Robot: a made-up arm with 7 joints.
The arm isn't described. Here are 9 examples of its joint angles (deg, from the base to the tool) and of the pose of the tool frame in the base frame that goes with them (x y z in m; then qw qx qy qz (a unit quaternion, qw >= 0)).
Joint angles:
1: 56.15 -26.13 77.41 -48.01 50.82 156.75 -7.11
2: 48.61 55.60 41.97 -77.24 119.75 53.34 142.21
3: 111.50 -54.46 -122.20 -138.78 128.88 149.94 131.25
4: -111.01 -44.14 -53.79 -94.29 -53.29 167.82 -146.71
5: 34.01 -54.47 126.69 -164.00 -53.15 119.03 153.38
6: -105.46 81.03 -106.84 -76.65 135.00 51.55 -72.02
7: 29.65 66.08 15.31 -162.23 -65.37 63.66 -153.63
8: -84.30 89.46 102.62 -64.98 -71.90 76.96 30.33
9: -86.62 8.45 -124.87 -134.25 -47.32 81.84 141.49
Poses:
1: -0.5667 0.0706 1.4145 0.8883 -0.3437 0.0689 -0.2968
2: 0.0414 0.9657 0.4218 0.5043 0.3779 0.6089 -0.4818
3: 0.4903 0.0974 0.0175 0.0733 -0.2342 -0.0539 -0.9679
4: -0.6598 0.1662 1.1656 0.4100 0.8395 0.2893 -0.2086
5: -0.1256 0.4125 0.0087 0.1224 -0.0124 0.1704 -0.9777
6: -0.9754 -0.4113 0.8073 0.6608 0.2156 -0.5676 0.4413
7: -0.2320 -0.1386 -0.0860 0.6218 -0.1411 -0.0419 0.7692
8: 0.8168 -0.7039 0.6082 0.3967 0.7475 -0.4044 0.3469
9: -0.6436 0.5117 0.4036 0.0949 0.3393 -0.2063 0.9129
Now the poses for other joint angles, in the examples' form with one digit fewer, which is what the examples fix.
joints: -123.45 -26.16 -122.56 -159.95 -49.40 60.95 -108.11
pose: -0.219 0.287 -0.058 0.179 0.069 -0.737 0.648
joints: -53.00 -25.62 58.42 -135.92 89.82 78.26 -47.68
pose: 0.746 0.059 0.445 0.270 -0.801 0.233 -0.480
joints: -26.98 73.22 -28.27 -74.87 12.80 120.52 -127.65
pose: 0.488 -0.789 0.044 0.189 -0.741 -0.391 -0.512
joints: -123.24 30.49 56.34 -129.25 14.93 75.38 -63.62
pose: 0.355 -0.602 0.124 0.224 -0.774 0.381 -0.454
